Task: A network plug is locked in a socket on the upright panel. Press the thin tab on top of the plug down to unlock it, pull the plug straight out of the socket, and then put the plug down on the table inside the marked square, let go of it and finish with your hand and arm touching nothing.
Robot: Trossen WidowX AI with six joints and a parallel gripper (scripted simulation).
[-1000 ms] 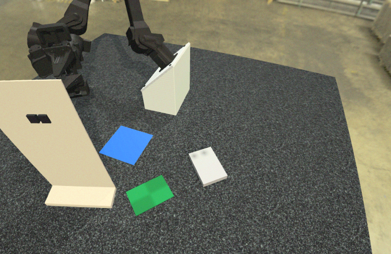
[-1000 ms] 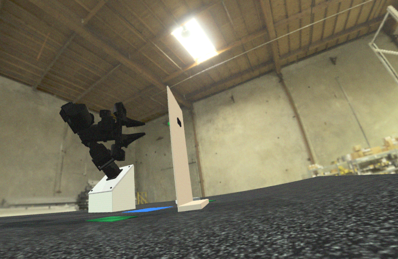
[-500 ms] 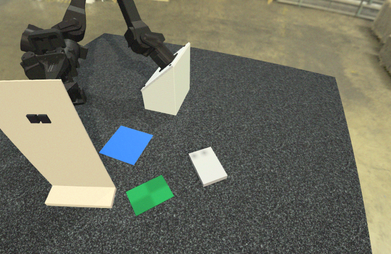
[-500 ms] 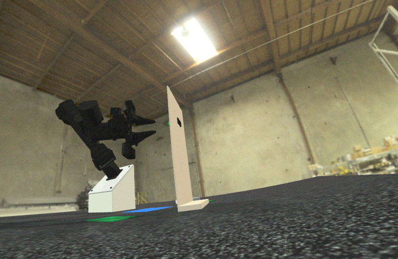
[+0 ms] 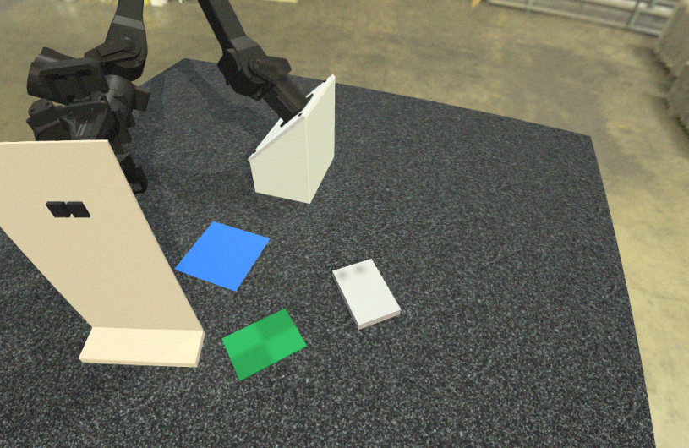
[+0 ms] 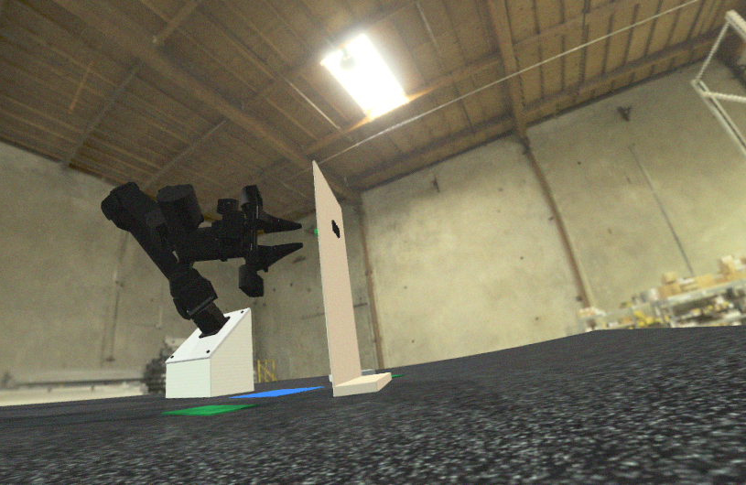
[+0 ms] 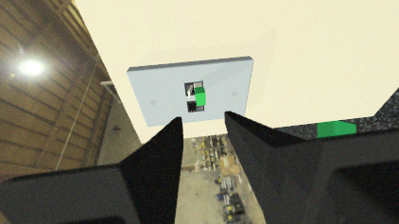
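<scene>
Right now the network plug is 40 mm ahead of my gripper tip and 10 mm to the left of it. Also, from my gripper tip: panel 60 mm ahead, 20 mm to the left, 100 mm below; blue square 110 mm behind, 60 mm to the left, 250 mm below.
</scene>
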